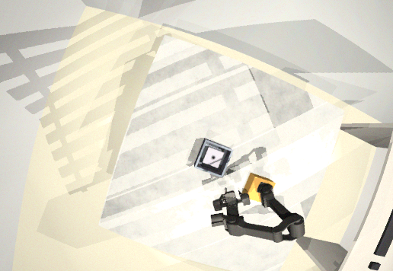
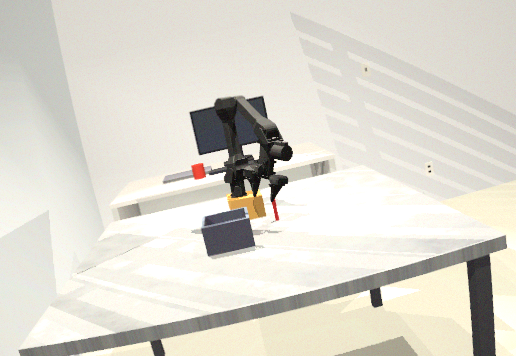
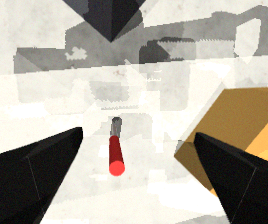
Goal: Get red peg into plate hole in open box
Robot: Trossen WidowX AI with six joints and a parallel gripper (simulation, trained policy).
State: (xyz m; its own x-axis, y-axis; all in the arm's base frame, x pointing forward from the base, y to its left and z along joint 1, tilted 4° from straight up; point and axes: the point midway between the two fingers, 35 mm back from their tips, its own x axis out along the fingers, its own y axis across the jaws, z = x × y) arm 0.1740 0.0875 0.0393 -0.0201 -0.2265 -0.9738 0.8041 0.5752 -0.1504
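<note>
The red peg is 5 cm below my gripper tip, 4 cm to the left of it and 1 cm behind it. Also, from my gripper tip: grey box: 15 cm to the right, 15 cm ahead, 7 cm below; then plate: 15 cm to the right, 15 cm ahead, 5 cm below.
</note>
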